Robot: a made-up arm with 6 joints. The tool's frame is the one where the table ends. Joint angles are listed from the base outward.
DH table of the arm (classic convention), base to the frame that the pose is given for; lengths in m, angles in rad. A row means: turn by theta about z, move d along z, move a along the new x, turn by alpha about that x. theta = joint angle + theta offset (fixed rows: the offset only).
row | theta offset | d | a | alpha
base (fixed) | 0.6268 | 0 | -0.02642 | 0
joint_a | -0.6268 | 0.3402 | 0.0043 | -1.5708
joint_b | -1.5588 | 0 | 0.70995 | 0
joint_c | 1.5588 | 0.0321 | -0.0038 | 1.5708
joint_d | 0 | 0.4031 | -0.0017 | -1.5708
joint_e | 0 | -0.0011 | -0.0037 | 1.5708
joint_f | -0.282 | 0 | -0.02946 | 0
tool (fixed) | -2.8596 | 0.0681 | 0 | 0
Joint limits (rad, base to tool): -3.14..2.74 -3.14..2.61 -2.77..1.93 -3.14..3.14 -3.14..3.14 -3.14..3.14
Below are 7 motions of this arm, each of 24 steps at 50 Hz.
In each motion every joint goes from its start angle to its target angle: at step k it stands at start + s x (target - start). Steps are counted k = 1, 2, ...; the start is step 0. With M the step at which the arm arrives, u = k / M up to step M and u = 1 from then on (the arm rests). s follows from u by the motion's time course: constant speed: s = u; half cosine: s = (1 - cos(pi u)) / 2; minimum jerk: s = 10 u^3 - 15 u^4 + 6 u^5.
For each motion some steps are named. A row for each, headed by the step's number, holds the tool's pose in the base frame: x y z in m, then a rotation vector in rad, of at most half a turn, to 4 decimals.
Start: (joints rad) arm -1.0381 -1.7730 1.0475 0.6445 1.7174 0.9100
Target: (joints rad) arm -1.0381 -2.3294 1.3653 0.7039 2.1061 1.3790
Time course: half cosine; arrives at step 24
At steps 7, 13, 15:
7: -0.4361 0.8037 0.4721 -1.5148 0.6969 -2.4800
13: -0.4176 0.7691 0.3071 -1.4954 0.8385 -2.3595
15: -0.4081 0.7515 0.2533 -1.4841 0.8887 -2.3215

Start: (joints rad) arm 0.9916 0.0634 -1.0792 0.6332 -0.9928 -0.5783
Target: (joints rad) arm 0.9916 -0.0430 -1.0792 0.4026 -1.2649 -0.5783
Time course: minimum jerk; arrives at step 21
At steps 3, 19, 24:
3: -0.2142 -0.2968 1.2060 1.4414 1.4296 -1.0917
19: -0.2669 -0.3494 1.1526 1.7080 1.7605 -0.8443
24: -0.2673 -0.3497 1.1522 1.7101 1.7629 -0.8420

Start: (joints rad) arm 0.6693 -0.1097 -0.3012 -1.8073 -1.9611 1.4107
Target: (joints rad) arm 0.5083 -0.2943 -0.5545 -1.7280 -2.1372 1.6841
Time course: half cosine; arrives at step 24
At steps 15, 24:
15: -0.4157 -0.1530 1.2894 -0.8603 2.0727 1.6254
24: -0.4845 -0.1697 1.2407 -0.7841 2.0302 1.5490

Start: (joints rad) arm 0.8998 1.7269 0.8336 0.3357 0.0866 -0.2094
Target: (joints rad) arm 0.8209 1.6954 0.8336 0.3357 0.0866 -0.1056
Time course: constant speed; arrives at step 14
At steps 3, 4, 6, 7, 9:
3: 0.5827 0.7750 -0.1501 -2.6130 -1.0178 -0.6113
4: 0.5881 0.7723 -0.1479 -2.6178 -1.0001 -0.6135
6: 0.5987 0.7668 -0.1434 -2.6269 -0.9646 -0.6177
7: 0.6040 0.7640 -0.1412 -2.6312 -0.9468 -0.6199
9: 0.6145 0.7583 -0.1367 -2.6396 -0.9112 -0.6241

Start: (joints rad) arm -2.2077 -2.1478 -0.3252 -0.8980 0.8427 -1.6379
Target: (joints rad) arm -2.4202 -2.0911 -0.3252 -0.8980 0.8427 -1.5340
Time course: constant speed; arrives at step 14
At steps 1, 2, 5, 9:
1: 0.5381 0.7056 -0.3533 -1.7486 -0.5176 -0.4211
2: 0.5508 0.6992 -0.3498 -1.7515 -0.4988 -0.4294
5: 0.5887 0.6786 -0.3389 -1.7589 -0.4425 -0.4544
9: 0.6379 0.6479 -0.3244 -1.7660 -0.3675 -0.4878

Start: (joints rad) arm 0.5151 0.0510 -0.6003 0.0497 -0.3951 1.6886
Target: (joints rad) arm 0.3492 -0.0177 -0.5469 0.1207 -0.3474 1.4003
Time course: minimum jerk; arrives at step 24
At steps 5, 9, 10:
5: -0.2216 -0.1259 1.4232 0.8098 -0.5393 -0.8366
9: -0.2357 -0.1243 1.4223 0.8144 -0.5295 -0.9105
10: -0.2406 -0.1236 1.4220 0.8160 -0.5263 -0.9355

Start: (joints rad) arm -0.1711 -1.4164 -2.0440 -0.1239 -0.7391 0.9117
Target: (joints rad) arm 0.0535 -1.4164 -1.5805 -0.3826 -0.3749 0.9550
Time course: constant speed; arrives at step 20
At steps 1, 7, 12, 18, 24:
1: -0.5103 0.0866 0.0618 -2.1984 1.0901 -1.2523
7: -0.5746 0.0631 0.0308 -2.4267 1.0176 -0.9385
12: -0.6317 0.0368 0.0121 -2.5987 0.9367 -0.6683
18: -0.7022 -0.0040 -0.0008 -2.7814 0.8149 -0.3353
24: -0.7256 -0.0199 -0.0026 -2.8362 0.7682 -0.2224

